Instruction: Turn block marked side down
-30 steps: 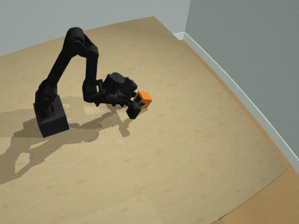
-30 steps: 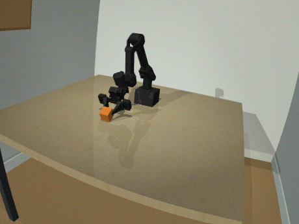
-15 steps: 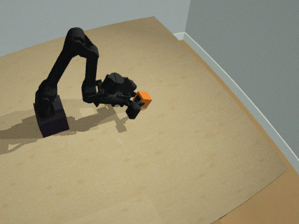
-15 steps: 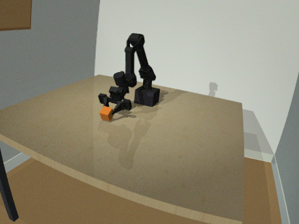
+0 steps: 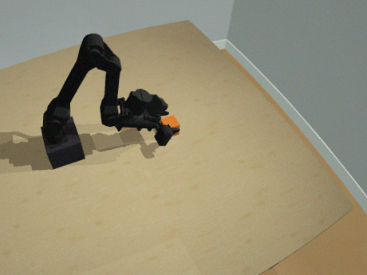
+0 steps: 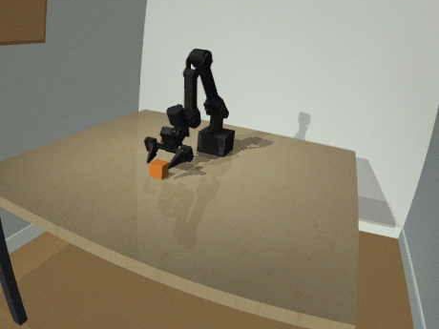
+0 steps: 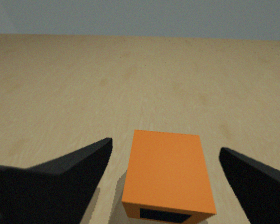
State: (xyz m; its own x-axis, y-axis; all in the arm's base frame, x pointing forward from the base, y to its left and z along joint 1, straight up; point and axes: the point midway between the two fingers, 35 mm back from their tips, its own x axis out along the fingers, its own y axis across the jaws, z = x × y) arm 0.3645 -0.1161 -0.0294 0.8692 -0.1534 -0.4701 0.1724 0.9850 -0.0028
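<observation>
The block lies 30 mm behind my gripper tip and 20 mm below it.
</observation>
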